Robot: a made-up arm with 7 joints. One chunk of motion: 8 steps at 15 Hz.
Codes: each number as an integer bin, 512 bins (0 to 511) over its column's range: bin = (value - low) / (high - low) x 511, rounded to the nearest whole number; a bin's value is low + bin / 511 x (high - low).
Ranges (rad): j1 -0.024..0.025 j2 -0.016..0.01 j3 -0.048..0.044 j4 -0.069..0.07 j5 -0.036..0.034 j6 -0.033..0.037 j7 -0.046..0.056
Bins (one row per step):
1: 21 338 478 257 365 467 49
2: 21 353 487 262 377 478 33
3: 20 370 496 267 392 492 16
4: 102 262 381 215 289 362 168
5: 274 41 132 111 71 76 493
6: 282 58 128 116 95 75 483
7: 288 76 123 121 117 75 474
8: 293 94 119 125 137 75 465
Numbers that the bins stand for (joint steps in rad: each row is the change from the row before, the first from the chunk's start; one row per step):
1: -0.02199 0.00120 0.03806 0.00091 0.01400 0.03097 -0.03622
2: -0.02199 0.00196 0.03968 0.00227 0.01564 0.03248 -0.03941
3: -0.02208 0.00283 0.04130 0.00363 0.01770 0.03440 -0.04281
4: -0.01422 -0.00267 0.02059 -0.01052 0.00359 0.01659 -0.01247
5: 0.00227 -0.01391 -0.02423 -0.03881 -0.02627 -0.02259 0.05241
6: 0.00304 -0.01305 -0.02495 -0.03745 -0.02299 -0.02273 0.05041
7: 0.00362 -0.01213 -0.02586 -0.03609 -0.01997 -0.02273 0.04861
8: 0.00410 -0.01122 -0.02658 -0.03500 -0.01723 -0.02273 0.04682

